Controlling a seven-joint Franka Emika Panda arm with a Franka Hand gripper.
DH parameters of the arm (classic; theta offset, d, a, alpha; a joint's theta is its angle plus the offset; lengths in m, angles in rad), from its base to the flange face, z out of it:
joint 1: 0 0.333 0 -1.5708
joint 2: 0 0 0 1.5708
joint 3: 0 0.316 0.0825 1.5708
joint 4: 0 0 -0.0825 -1.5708
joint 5: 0 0.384 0 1.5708
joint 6: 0 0 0.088 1.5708
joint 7: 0 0.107 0 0
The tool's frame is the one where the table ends.
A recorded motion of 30 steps. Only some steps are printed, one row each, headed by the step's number.
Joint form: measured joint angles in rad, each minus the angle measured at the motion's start. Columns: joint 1, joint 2, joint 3, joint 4, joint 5, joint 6, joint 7.
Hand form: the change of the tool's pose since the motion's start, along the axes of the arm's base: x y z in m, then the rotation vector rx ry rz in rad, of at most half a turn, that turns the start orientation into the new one. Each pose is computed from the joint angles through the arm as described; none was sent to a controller.
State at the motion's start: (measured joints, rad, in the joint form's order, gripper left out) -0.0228 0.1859 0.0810 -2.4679 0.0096 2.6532 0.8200
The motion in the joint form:
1: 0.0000 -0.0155 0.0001 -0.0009 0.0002 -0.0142 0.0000
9: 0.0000 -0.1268 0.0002 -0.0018 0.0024 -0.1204 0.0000
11: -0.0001 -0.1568 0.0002 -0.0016 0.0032 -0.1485 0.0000
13: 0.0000 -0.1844 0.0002 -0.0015 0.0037 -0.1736 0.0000
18: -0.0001 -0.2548 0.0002 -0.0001 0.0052 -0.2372 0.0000
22: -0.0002 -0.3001 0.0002 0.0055 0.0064 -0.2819 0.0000
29: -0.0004 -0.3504 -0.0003 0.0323 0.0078 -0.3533 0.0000
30: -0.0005 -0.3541 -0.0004 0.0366 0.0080 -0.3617 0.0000
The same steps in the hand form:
1: -0.0002 -0.0001 0.0059 -0.0010 -0.0004 0.0002
9: -0.0025 -0.0007 0.0493 -0.0075 -0.0046 0.0000
11: -0.0037 -0.0009 0.0612 -0.0091 -0.0067 -0.0004
13: -0.0051 -0.0010 0.0721 -0.0106 -0.0093 -0.0005
18: -0.0095 -0.0013 0.1002 -0.0142 -0.0175 -0.0013
22: -0.0123 -0.0015 0.1197 -0.0162 -0.0237 -0.0021
29: -0.0128 -0.0015 0.1482 -0.0180 -0.0294 -0.0034
30: -0.0126 -0.0015 0.1510 -0.0181 -0.0290 -0.0037

